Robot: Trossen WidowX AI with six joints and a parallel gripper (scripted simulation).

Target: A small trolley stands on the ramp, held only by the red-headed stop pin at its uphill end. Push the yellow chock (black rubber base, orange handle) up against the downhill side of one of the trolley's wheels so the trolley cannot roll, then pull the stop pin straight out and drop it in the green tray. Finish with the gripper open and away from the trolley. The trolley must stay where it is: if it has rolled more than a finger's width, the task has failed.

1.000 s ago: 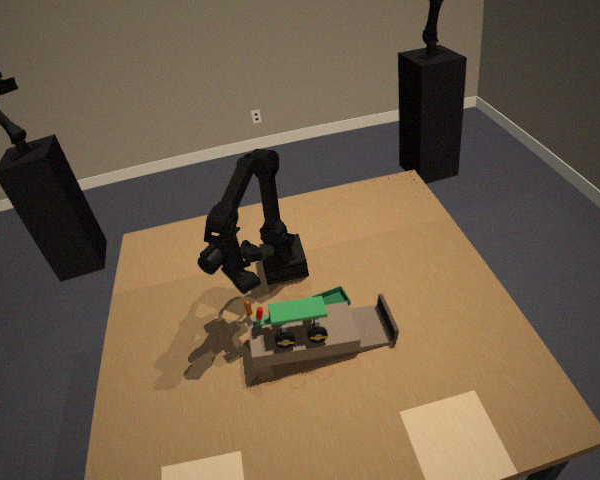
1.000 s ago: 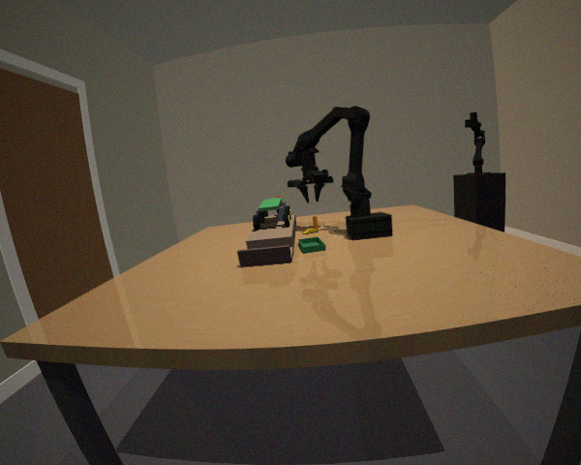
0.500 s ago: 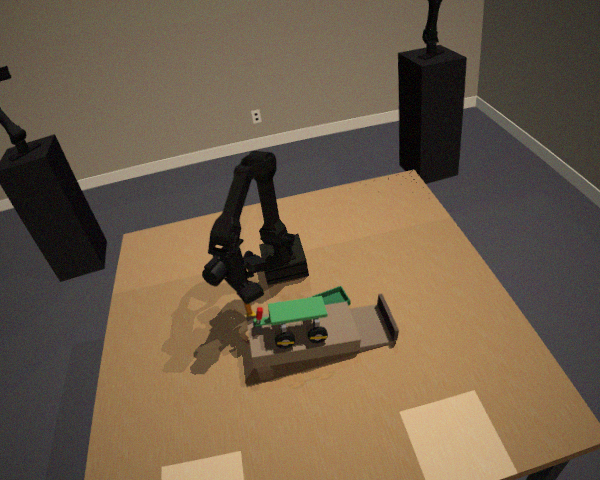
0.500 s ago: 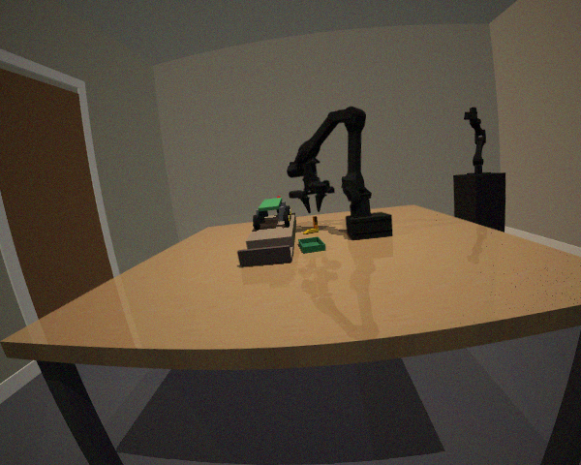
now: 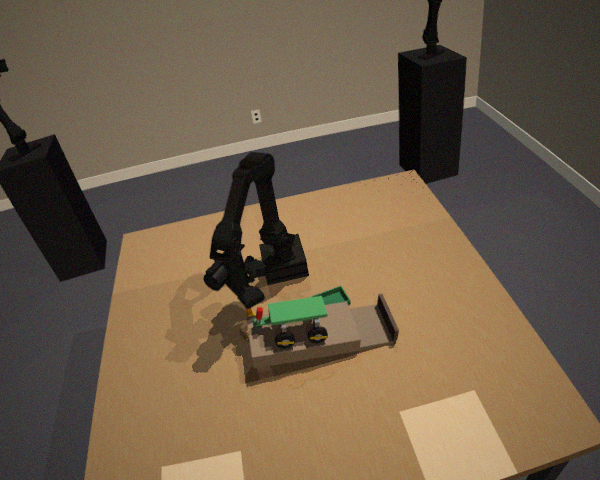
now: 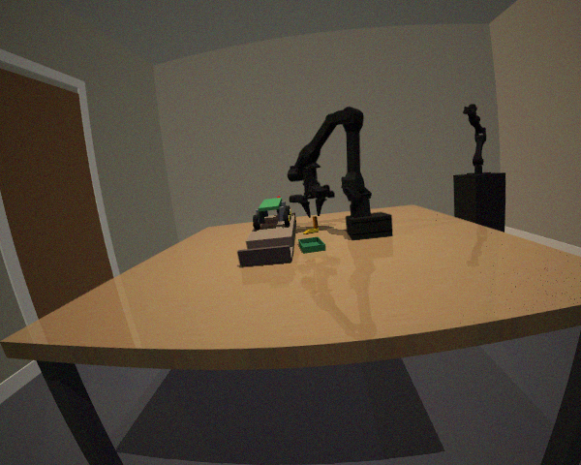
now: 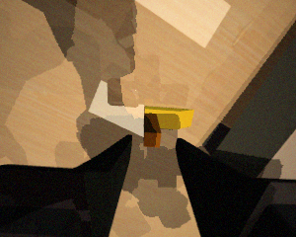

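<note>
My gripper tip is 40 mm above the yellow chock, 20 mm short of it and 10 mm to the right of it. Also, from my gripper tip: ramp (170 mm ahead, 130 mm to the left, 20 mm below); then trolley (170 mm ahead, 120 mm to the left, 50 mm above); then red-headed stop pin (140 mm ahead, 70 mm above, 20 mm to the left).
</note>
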